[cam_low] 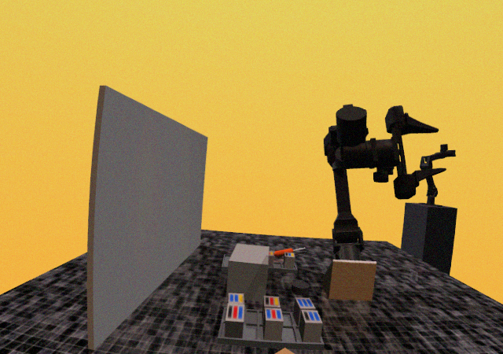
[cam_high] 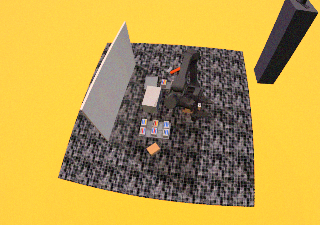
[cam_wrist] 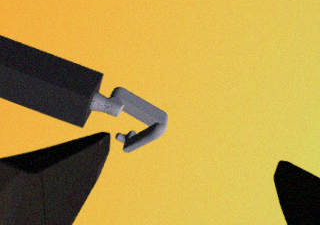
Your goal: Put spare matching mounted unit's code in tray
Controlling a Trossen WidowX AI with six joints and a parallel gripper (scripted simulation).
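My gripper tip is 24 cm short of the grey spare block, 2 cm to the left of it and 36 cm above it. Also, from my gripper tip: grey mounted unit: 35 cm ahead, 26 cm to the right, 35 cm below; then dark disc: 20 cm ahead, 25 cm to the right, 39 cm below; then flat grey tray: 24 cm ahead, 42 cm to the right, 39 cm below.
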